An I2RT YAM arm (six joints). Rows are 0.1 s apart.
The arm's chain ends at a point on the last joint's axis. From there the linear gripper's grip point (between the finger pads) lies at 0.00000 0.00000 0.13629 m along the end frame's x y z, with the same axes.
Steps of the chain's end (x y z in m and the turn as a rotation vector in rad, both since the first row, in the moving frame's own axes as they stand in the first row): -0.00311, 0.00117, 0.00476, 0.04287, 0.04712, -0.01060; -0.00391, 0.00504, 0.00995, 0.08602, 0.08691, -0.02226; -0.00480, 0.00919, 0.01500, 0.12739, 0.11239, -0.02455; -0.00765, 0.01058, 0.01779, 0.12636, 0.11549, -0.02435; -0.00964, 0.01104, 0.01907, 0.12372, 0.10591, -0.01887; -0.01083, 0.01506, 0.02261, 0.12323, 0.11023, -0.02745
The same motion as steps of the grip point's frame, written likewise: 0.00328, -0.00470, 0.00448, 0.04287, 0.04712, -0.01060; 0.00777, -0.00679, 0.00893, 0.08602, 0.08691, -0.02226; 0.01023, -0.00827, 0.01304, 0.12739, 0.11239, -0.02455; 0.00780, -0.00675, 0.01580, 0.12636, 0.11549, -0.02435; 0.00457, -0.00588, 0.01727, 0.12372, 0.10591, -0.01887; 0.00389, -0.00186, 0.02075, 0.12323, 0.11023, -0.02745
